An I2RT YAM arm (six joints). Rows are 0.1 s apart.
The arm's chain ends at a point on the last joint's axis. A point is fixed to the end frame.
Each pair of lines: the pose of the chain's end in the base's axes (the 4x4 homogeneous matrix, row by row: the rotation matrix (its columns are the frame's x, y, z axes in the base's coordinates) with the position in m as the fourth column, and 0 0 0 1 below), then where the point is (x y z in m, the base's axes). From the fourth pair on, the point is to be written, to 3 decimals.
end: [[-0.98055 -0.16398 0.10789 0.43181], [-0.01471 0.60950 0.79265 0.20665], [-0.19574 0.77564 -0.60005 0.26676], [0 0 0 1]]
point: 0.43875 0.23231 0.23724
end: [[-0.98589 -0.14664 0.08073 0.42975], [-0.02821 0.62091 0.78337 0.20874], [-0.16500 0.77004 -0.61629 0.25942], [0 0 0 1]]
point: 0.43549 0.23396 0.22927
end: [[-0.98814 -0.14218 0.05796 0.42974], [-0.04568 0.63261 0.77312 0.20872], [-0.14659 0.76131 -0.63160 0.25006], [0 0 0 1]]
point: 0.43457 0.23347 0.21936
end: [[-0.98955 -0.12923 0.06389 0.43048], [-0.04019 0.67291 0.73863 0.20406], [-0.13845 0.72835 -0.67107 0.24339], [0 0 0 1]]
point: 0.435 0.227 0.211
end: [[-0.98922 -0.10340 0.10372 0.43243], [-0.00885 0.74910 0.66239 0.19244], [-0.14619 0.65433 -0.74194 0.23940], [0 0 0 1]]
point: 0.439 0.212 0.205
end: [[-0.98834 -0.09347 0.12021 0.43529], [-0.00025 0.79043 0.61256 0.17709], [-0.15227 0.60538 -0.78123 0.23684], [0 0 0 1]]
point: 0.442 0.194 0.202
